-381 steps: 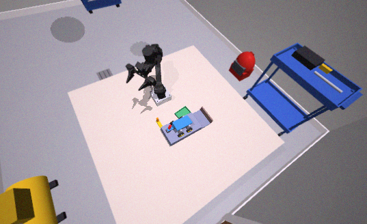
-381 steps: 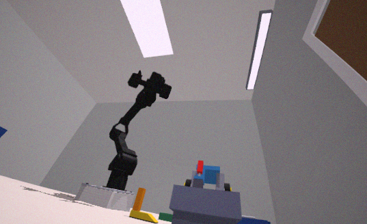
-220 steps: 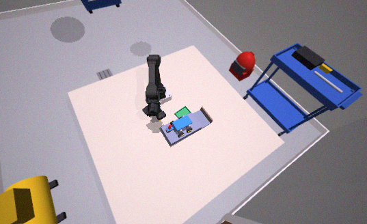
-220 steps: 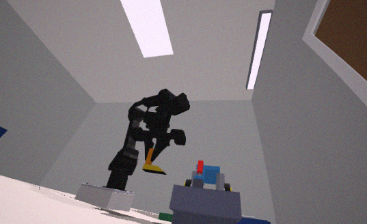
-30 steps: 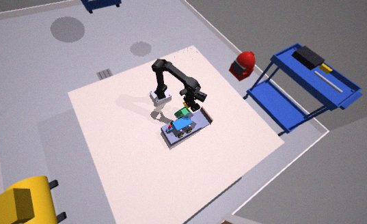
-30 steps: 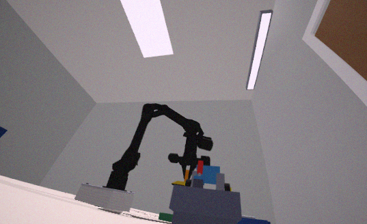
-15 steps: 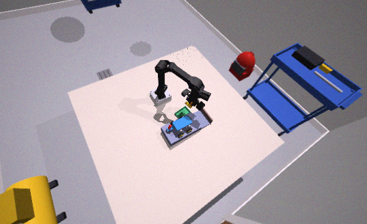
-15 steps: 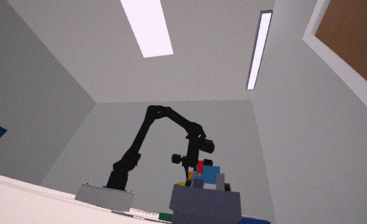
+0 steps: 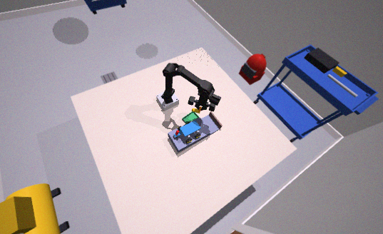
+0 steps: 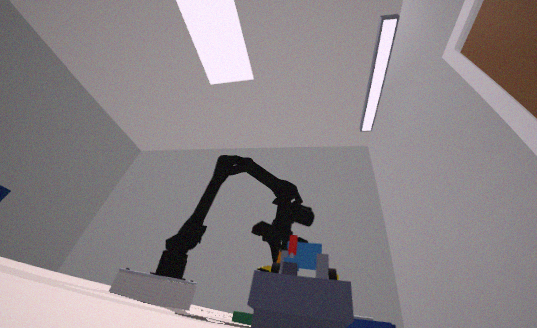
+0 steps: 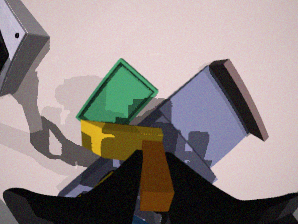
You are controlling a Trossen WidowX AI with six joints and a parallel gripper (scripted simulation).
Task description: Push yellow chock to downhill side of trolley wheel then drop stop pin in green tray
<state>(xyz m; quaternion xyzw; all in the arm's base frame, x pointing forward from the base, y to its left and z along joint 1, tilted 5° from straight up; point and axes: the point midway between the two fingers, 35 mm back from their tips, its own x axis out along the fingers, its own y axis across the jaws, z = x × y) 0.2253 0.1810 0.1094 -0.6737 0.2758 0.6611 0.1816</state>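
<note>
The yellow chock is 2 cm to the right of my gripper tip, 1 cm below it and 1 cm behind it. Also, from my gripper tip: blue trolley: 13 cm to the right, 11 cm ahead, 4 cm below; then dark stop bar: 12 cm to the left, 12 cm below, 7 cm ahead; then green tray: 16 cm below, 5 cm to the right, 3 cm behind.
</note>
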